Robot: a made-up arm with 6 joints. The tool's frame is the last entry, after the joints.
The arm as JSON. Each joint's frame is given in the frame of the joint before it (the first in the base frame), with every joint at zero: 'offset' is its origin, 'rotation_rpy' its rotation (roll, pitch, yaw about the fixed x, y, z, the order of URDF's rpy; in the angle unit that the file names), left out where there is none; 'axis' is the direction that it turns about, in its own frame. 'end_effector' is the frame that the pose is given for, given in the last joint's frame.
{
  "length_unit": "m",
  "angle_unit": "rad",
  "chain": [
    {
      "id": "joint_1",
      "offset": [
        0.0,
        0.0,
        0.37
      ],
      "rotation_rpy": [
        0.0,
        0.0,
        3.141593
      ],
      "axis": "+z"
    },
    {
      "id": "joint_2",
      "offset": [
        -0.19,
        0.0,
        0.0
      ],
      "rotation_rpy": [
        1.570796,
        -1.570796,
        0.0
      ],
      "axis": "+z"
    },
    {
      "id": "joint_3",
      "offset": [
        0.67,
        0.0,
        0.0
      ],
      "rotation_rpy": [
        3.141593,
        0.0,
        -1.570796
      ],
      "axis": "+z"
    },
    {
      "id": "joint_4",
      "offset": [
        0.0,
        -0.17,
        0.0
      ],
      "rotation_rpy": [
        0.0,
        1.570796,
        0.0
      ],
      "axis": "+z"
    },
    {
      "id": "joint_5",
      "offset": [
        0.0,
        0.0,
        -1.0
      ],
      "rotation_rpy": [
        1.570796,
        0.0,
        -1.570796
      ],
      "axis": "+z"
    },
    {
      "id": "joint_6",
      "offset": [
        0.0,
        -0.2,
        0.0
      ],
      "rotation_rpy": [
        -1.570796,
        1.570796,
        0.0
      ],
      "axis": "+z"
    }
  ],
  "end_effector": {
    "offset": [
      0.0,
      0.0,
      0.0
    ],
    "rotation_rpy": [
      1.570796,
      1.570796,
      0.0
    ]
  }
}
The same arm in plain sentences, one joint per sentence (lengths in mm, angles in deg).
The arm has six revolute joints in a row. What follows holds with every joint at zero, and every direction is one of the base frame's. The first joint is mounted 370 mm along +z from the base frame's origin and turns about +z. The second joint is mounted 190 mm along +x from the first joint and turns about +y. The third joint is mounted 670 mm along +z from the second joint and turns about -y. The fourth joint is mounted 170 mm along +z from the third joint and turns about -x. The fifth joint is mounted 1000 mm along +x from the fourth joint and turns about -y. The sixth joint is mounted 200 mm along +x from the fifth joint and turns about -x. The tool frame, which is the frame that the pose is given for, is mounted at the same point as the sixth joint; its axes are the base frame's turned by roll 0, pitch 0 and yaw 0 deg (as in URDF: about the fixed x, then y, then z).
